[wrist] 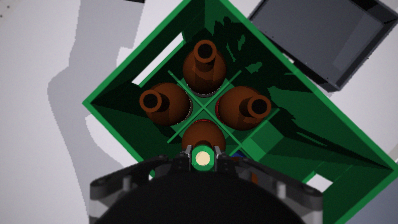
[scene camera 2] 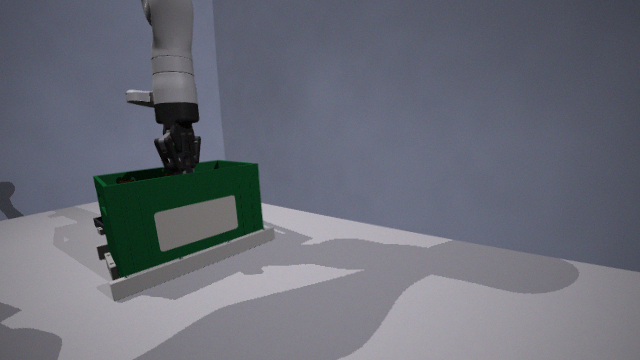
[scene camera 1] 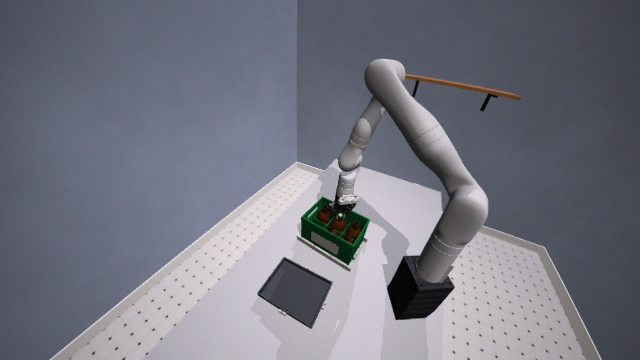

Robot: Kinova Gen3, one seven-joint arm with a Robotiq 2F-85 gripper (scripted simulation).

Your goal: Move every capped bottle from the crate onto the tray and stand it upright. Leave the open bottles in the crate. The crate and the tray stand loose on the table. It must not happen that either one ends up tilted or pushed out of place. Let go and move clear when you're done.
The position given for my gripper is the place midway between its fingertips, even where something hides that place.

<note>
I see my gripper [scene camera 2: 186,189], a dark tray [scene camera 1: 294,289] and a green crate [scene camera 2: 151,221].
The green crate is seen too in the wrist view [wrist: 305,133] and in scene camera 1 [scene camera 1: 313,230]. My gripper shows as well in the wrist view [wrist: 203,153].
</note>
